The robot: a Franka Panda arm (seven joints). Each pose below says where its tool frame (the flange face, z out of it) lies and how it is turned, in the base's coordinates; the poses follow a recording.
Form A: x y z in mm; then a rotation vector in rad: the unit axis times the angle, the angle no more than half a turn.
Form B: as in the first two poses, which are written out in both.
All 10 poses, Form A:
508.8 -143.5 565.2 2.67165 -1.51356 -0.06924
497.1 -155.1 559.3 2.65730 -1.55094 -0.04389
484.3 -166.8 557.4 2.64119 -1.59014 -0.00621
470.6 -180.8 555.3 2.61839 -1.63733 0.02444
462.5 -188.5 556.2 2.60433 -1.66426 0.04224
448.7 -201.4 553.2 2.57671 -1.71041 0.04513
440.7 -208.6 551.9 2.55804 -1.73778 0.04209
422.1 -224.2 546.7 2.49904 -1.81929 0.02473
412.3 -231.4 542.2 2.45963 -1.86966 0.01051
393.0 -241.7 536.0 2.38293 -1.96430 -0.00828
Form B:
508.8 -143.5 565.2 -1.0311 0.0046 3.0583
497.1 -155.1 559.3 -1.0563 -0.0079 3.0715
484.3 -166.8 557.4 -1.0832 -0.0268 3.0892
470.6 -180.8 555.3 -1.1169 -0.0417 3.1047
462.5 -188.5 556.2 -1.1366 -0.0503 3.1136
448.7 -201.4 553.2 -1.1714 -0.0511 3.1173
440.7 -208.6 551.9 -1.1928 -0.0499 3.1165
422.1 -224.2 546.7 -1.2579 -0.0426 3.1103
412.3 -231.4 542.2 -1.2992 -0.0369 3.1043
393.0 -241.7 536.0 -1.3781 -0.0298 3.0970

